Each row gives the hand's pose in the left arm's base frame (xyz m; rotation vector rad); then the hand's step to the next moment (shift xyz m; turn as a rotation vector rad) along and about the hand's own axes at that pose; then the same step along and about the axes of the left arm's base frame.
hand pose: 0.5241 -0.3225 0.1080 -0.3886 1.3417 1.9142
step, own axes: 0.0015 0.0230 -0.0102 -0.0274 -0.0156 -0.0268
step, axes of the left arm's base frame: -0.0193 -0.0124 0.0104 0.0252 -0.0326 -0.0042
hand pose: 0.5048 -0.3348 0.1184 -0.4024 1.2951 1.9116
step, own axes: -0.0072 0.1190 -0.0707 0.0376 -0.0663 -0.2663
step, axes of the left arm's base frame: -0.0951 -0.0872 0.0505 -0.0170 -0.2087 -0.1813
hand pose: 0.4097 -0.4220 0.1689 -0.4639 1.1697 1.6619
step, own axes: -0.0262 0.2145 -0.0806 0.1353 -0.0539 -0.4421
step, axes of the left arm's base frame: -0.1960 -0.0874 0.0845 -0.1081 -0.3107 -0.3293
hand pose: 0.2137 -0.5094 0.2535 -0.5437 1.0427 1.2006
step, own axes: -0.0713 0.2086 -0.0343 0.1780 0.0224 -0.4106
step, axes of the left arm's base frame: -0.2074 0.0036 0.0821 -0.1676 -0.2401 -0.3391
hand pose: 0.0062 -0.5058 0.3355 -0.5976 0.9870 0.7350
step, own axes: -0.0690 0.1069 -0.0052 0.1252 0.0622 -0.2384
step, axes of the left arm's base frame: -0.1103 0.0432 0.0468 -0.1279 -0.1030 -0.2223
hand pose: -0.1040 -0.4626 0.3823 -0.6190 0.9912 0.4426
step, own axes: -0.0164 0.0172 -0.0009 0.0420 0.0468 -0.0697
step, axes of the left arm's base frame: -0.0189 0.0111 0.0092 -0.0521 -0.0084 -0.0776
